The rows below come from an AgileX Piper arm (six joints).
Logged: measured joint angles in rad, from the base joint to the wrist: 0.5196, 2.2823, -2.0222, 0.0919, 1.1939, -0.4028; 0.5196, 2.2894, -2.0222, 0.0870, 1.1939, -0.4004; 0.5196, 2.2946, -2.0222, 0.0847, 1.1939, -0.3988; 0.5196, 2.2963, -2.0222, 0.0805, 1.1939, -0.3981; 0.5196, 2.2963, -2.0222, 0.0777, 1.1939, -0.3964; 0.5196, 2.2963, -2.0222, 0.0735, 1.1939, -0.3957; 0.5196, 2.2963, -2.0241, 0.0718, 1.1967, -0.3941; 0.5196, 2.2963, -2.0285, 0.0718, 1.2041, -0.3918; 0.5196, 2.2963, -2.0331, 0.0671, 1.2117, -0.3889; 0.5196, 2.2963, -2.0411, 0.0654, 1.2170, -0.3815; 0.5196, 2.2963, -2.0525, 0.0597, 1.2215, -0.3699; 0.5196, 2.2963, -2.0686, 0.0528, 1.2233, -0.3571; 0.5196, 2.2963, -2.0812, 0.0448, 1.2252, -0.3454; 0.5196, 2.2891, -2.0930, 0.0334, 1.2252, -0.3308; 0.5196, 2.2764, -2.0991, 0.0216, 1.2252, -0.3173; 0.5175, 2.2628, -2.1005, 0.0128, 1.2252, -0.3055; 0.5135, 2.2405, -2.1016, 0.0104, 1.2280, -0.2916; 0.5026, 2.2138, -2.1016, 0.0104, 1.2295, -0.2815; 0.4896, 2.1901, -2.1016, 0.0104, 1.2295, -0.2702; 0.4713, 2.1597, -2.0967, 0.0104, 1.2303, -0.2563
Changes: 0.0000, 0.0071, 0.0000, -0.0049, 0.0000, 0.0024; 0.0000, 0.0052, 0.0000, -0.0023, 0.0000, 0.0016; 0.0000, 0.0017, 0.0000, -0.0042, 0.0000, 0.0007; 0.0000, 0.0000, 0.0000, -0.0028, 0.0000, 0.0017; 0.0000, 0.0000, 0.0000, -0.0042, 0.0000, 0.0007; 0.0000, 0.0000, -0.0019, -0.0017, 0.0028, 0.0016; 0.0000, 0.0000, -0.0044, 0.0000, 0.0074, 0.0023; 0.0000, 0.0000, -0.0046, -0.0047, 0.0076, 0.0029; 0.0000, 0.0000, -0.0080, -0.0017, 0.0053, 0.0074; 0.0000, 0.0000, -0.0114, -0.0057, 0.0045, 0.0116; 0.0000, 0.0000, -0.0161, -0.0069, 0.0018, 0.0128; 0.0000, 0.0000, -0.0126, -0.0080, 0.0019, 0.0117; 0.0000, -0.0072, -0.0118, -0.0114, 0.0000, 0.0146; 0.0000, -0.0127, -0.0061, -0.0118, 0.0000, 0.0135; -0.0021, -0.0136, -0.0014, -0.0088, 0.0000, 0.0118; -0.0040, -0.0223, -0.0011, -0.0024, 0.0028, 0.0139; -0.0109, -0.0267, 0.0000, 0.0000, 0.0015, 0.0101; -0.0130, -0.0237, 0.0000, 0.0000, 0.0000, 0.0113; -0.0183, -0.0304, 0.0049, 0.0000, 0.0008, 0.0139
